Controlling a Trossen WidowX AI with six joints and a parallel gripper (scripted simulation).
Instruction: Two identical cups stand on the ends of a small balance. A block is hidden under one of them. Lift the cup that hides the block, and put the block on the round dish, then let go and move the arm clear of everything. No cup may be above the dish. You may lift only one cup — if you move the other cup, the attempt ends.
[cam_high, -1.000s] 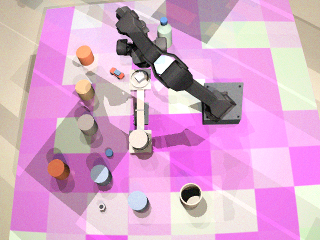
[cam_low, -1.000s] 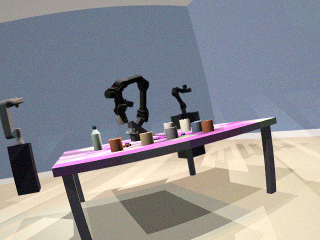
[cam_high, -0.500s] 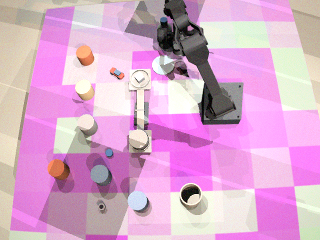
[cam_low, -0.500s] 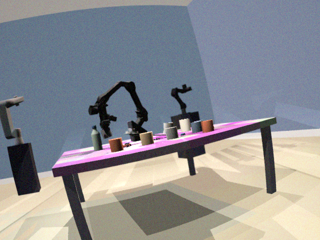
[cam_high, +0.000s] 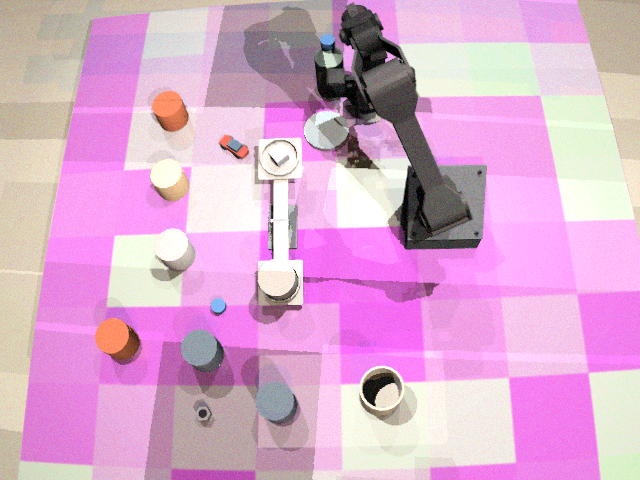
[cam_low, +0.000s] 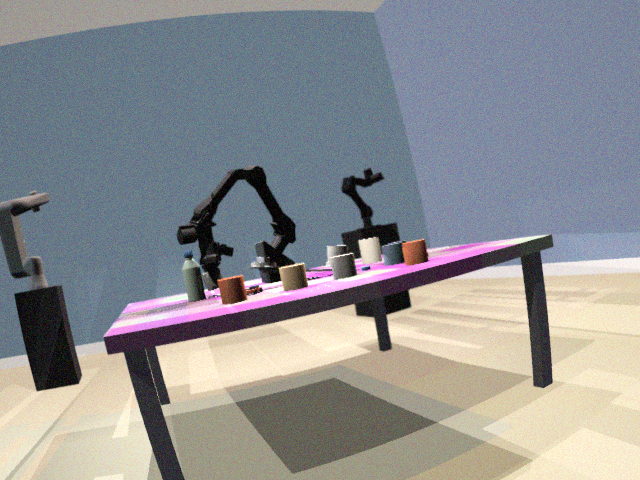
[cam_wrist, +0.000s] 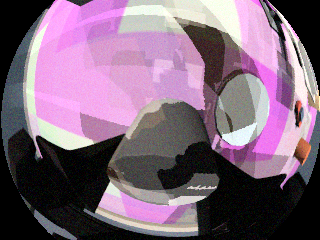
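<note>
My gripper tip is 100 mm short of the white round dish, 30 mm to the right of it and 40 mm above it. Also, from my gripper tip: bottle (80 mm ahead, 90 mm to the right, 70 mm above); small red thing (310 mm ahead, 50 mm to the left, 30 mm below); balance (220 mm ahead, 260 mm to the left, 10 mm below).
</note>
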